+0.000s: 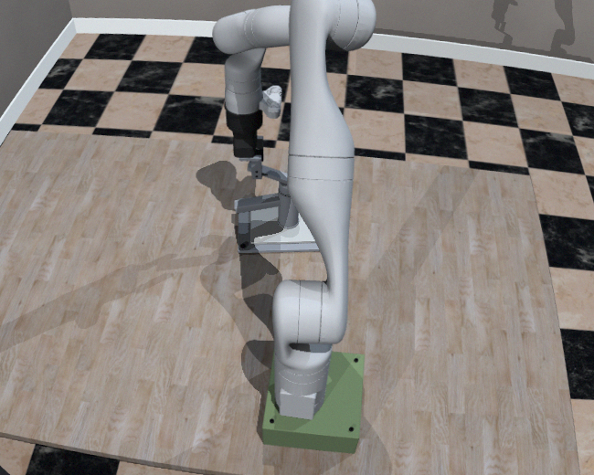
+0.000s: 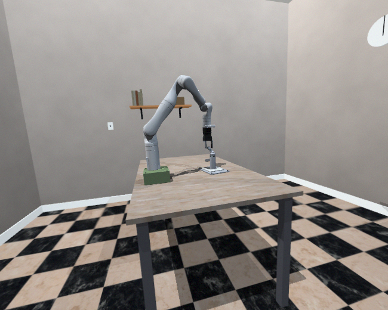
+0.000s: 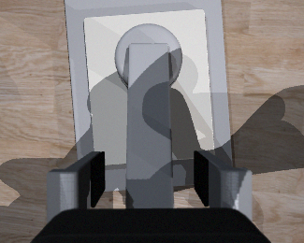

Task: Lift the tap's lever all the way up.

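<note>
Now: hand 30 mm to the left of the flat lever and 30 mm above it. The rest, counted from my hand: grey tap: 40 mm to the right, 80 mm below.
</note>
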